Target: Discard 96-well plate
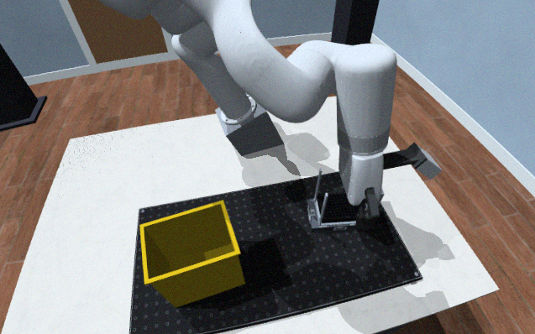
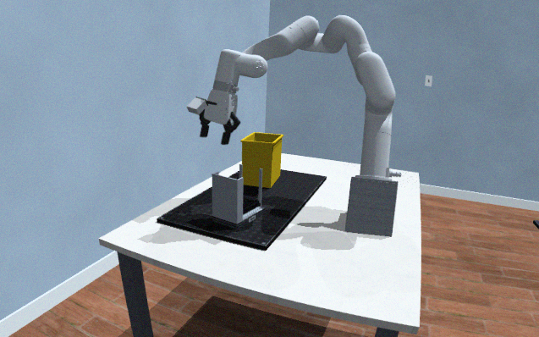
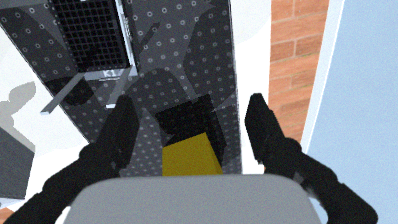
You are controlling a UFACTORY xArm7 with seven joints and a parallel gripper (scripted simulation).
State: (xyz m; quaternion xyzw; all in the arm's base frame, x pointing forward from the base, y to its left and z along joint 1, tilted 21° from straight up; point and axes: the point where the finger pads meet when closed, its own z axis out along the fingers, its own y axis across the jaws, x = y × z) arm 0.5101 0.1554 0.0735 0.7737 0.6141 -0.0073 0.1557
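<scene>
Now: hand 19 cm above the black 96-well plate, 11 cm past it and 6 cm to the right of it. Round my hand: thin post: 16 cm behind, 15 cm below, 1 cm to the left; then tall grey back wall: 15 cm below, 13 cm to the left, 9 cm behind; then white 96-well plate: 21 cm below, 11 cm behind, 6 cm to the left.
</scene>
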